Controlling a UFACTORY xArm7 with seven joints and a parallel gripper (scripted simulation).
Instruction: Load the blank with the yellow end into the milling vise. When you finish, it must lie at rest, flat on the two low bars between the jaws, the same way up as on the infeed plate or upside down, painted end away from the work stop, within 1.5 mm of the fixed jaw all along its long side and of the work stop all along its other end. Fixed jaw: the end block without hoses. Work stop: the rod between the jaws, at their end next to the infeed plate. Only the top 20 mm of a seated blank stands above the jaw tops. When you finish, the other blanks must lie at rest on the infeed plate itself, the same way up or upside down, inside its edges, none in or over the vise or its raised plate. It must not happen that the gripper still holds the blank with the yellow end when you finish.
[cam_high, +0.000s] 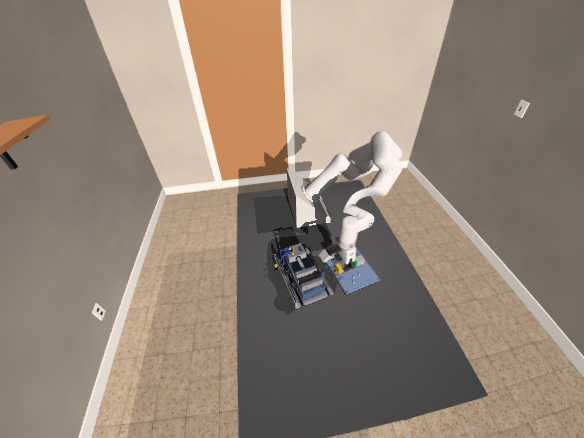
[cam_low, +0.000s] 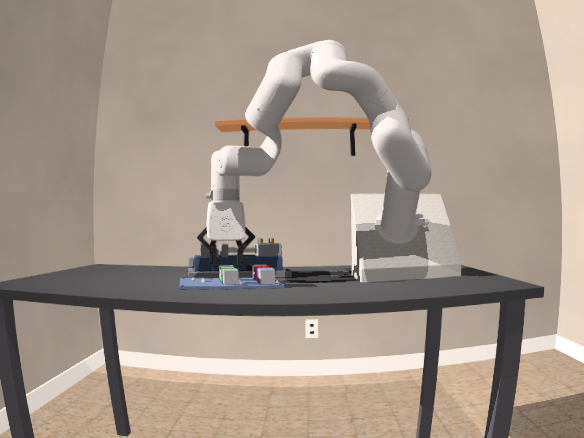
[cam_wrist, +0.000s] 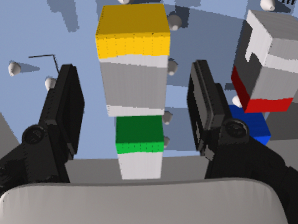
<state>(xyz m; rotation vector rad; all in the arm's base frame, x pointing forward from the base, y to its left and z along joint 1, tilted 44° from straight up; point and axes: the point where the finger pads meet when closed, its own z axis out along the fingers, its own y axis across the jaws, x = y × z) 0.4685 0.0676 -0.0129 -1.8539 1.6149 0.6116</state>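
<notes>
The blue infeed plate is 1 cm behind my hand, 5 cm to the left of it and 6 cm below it. Also, from my hand: green-end blank 2 cm behind, 9 cm to the left, 4 cm below; red-ended blank 9 cm behind, 1 cm to the right, 4 cm below; blue-end blank 10 cm behind, 8 cm to the left, 4 cm below.
</notes>
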